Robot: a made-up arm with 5 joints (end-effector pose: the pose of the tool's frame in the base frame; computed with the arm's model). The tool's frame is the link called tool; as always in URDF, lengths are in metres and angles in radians.
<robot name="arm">
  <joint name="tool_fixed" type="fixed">
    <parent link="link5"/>
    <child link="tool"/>
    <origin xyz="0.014 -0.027 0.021" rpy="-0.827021 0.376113 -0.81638"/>
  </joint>
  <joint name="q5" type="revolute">
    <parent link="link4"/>
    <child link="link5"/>
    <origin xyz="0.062 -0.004 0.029"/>
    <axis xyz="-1 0 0"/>
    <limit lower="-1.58" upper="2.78"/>
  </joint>
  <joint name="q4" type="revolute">
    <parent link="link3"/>
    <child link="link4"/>
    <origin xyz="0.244 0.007 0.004"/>
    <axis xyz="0 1 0"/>
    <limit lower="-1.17" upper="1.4"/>
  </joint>
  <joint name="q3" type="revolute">
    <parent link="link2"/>
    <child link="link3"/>
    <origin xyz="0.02 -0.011 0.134"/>
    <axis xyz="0 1 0"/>
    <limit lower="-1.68" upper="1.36"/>
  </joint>
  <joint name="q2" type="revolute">
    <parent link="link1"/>
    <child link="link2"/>
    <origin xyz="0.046 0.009 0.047"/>
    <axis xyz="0 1 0"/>
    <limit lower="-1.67" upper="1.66"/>
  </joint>
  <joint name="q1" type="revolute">
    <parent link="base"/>
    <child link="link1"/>
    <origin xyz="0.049 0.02 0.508"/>
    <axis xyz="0 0 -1"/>
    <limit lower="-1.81" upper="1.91"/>
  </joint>
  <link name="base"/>
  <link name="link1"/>
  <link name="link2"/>
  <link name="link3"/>
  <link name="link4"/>
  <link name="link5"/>
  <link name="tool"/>
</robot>
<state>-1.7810 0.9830 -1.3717 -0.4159 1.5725</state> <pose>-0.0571 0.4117 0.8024 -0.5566 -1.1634 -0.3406</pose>
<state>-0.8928 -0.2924 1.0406 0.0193 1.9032</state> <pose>0.2115 0.2690 0.5075 -2.4057 -1.0090 0.1370</pose>
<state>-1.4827 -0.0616 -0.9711 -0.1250 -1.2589</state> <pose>0.0938 0.2177 0.9751 0.6029 0.1838 1.6525</pose>
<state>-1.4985 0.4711 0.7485 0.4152 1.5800</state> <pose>0.0458 0.2841 0.3582 2.6036 1.1589 -1.2330</pose>
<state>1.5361 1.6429 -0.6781 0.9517 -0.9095</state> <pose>0.0278 -0.2950 0.2486 2.0122 2.2396 -0.7510</pose>
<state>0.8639 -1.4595 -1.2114 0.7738 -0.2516</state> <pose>-0.2137 0.2808 0.7552 -0.3066 -1.1775 -1.3922</pose>
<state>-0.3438 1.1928 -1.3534 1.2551 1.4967</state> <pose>0.5169 0.2087 0.5876 -2.4343 0.2427 0.2899</pose>
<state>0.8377 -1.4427 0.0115 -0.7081 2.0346</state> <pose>-0.0158 0.1395 0.8746 0.3556 0.4398 2.3082</pose>
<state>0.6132 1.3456 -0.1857 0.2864 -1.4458</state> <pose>0.2781 -0.1696 0.2685 1.3687 2.0487 -0.8893</pose>
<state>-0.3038 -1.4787 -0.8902 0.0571 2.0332</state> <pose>-0.2914 -0.0533 0.7812 0.1706 -0.5974 -2.7611</pose>
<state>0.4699 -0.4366 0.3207 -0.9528 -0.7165</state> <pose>0.2678 -0.1283 0.7967 0.1465 -0.2899 -0.7179</pose>
